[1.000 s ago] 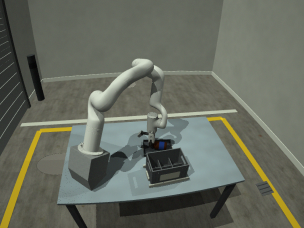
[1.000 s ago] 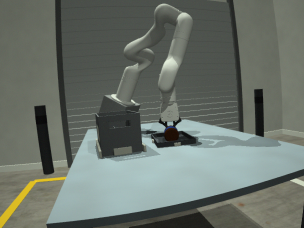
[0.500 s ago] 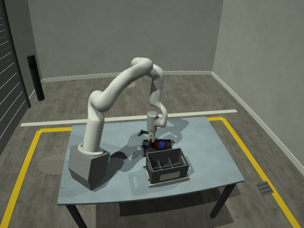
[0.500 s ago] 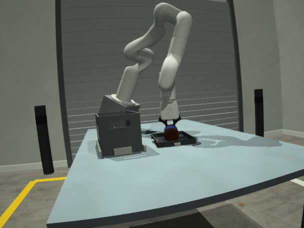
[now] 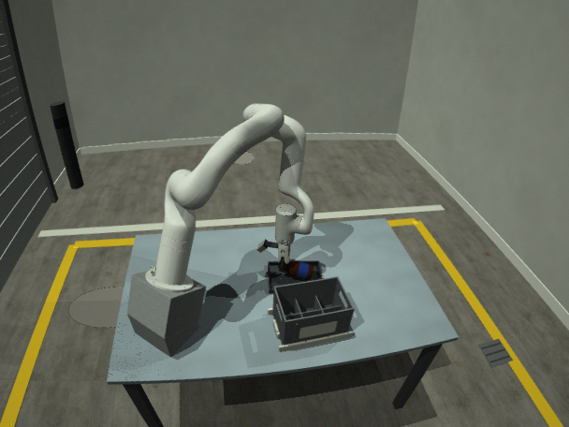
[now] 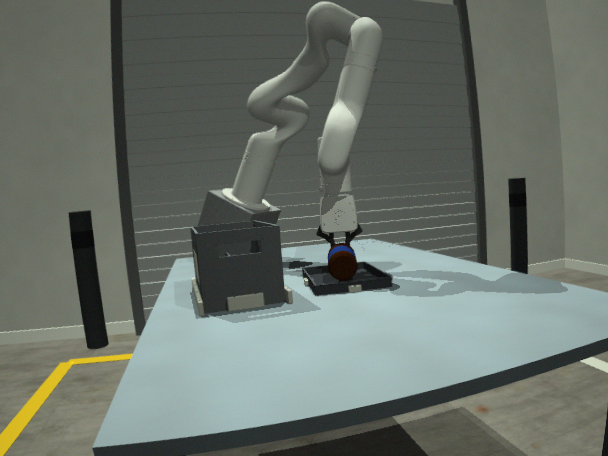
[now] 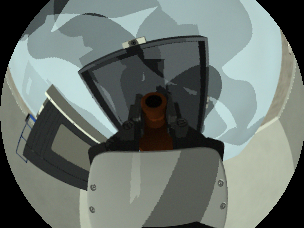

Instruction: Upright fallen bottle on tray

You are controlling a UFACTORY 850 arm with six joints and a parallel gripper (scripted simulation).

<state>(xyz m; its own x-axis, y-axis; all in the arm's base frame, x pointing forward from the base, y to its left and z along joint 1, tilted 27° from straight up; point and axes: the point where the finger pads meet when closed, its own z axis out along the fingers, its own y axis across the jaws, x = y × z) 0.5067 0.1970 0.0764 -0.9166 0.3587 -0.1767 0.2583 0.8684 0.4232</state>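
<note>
Right now the bottle is 50 mm ahead of my hand, 20 mm to the right of it and 10 mm below it. The rest, counted from my hand: crate: 300 mm to the right, 70 mm ahead, 10 mm above; tray: 60 mm below, 60 mm ahead, 20 mm to the right.
</note>
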